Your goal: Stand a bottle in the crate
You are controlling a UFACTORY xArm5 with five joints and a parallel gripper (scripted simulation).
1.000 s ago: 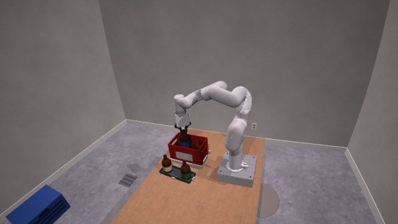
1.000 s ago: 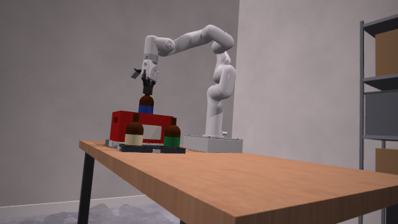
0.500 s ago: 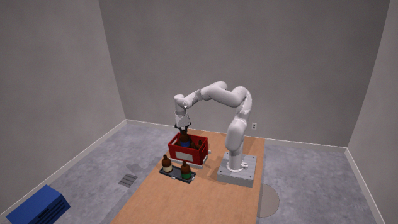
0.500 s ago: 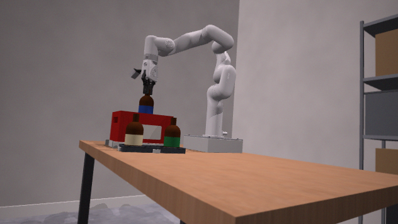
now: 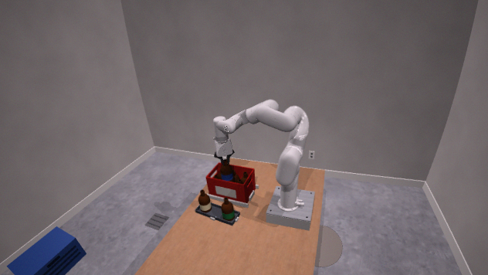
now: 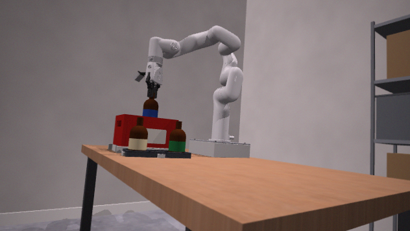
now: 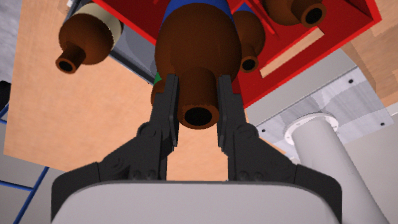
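My gripper is now 21 cm above the red crate and 4 cm to the left of it. Round my hand: dark tray 28 cm below, 17 cm to the left, 3 cm ahead.
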